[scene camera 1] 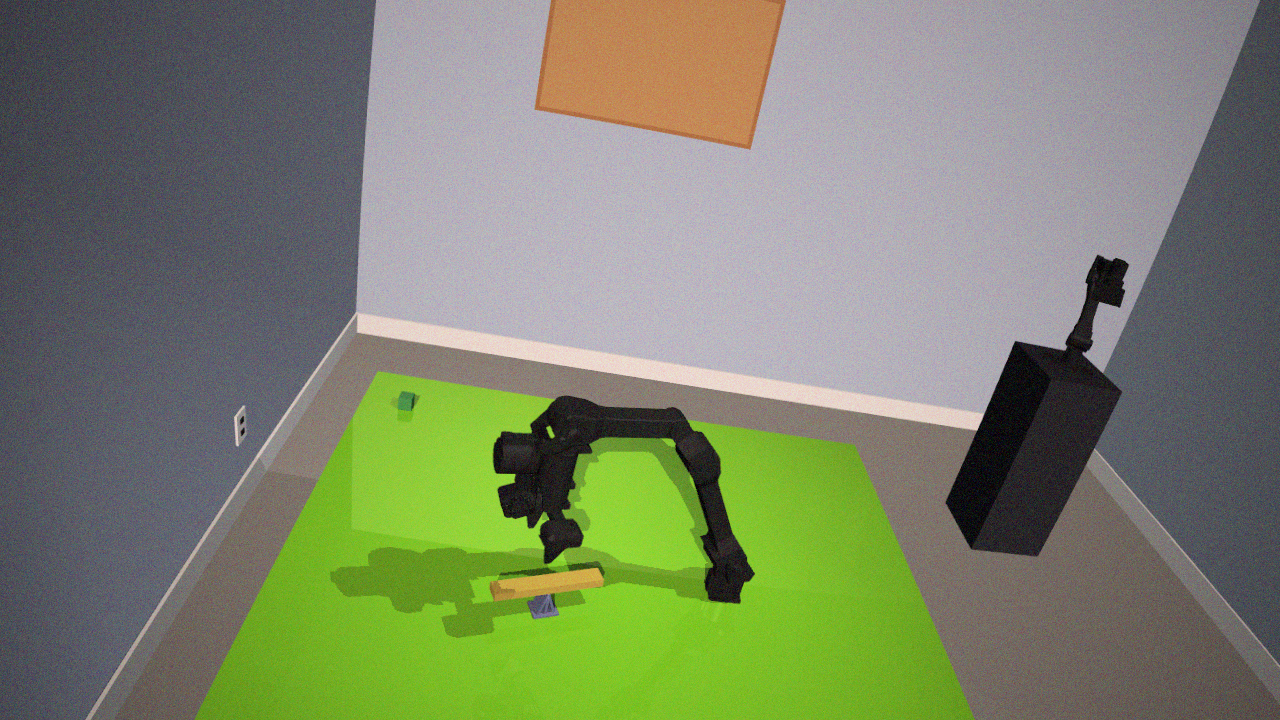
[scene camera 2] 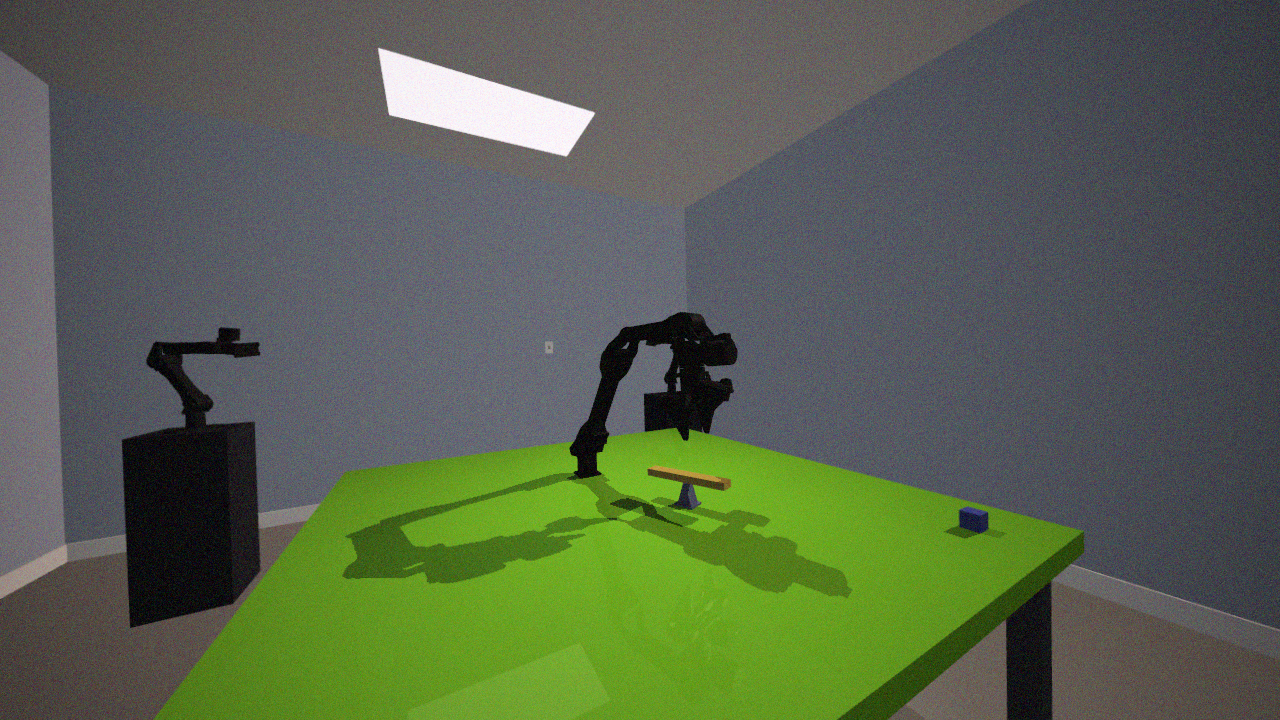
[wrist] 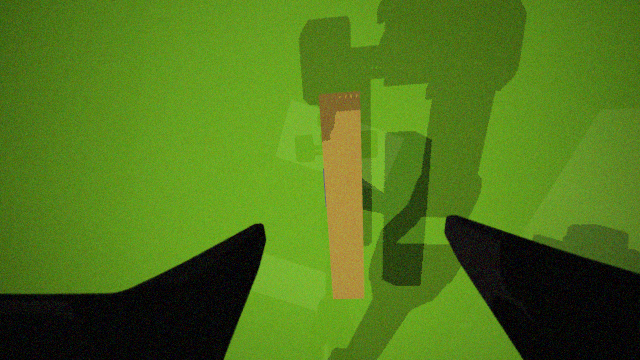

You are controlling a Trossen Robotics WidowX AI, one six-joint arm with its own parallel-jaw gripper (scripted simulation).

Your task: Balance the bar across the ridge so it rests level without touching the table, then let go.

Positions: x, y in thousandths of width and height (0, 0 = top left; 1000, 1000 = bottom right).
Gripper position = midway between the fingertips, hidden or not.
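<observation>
My gripper (scene camera 1: 421, 758) is open and holds nothing; I see the gripper (scene camera 2: 544, 606) from elsewhere too, and the wrist view also has the gripper (wrist: 551, 635). There is a bar (scene camera 1: 411, 816) as well, and I find the bar (scene camera 2: 554, 669) again, with the wrist view showing the bar (wrist: 532, 318) too.
</observation>
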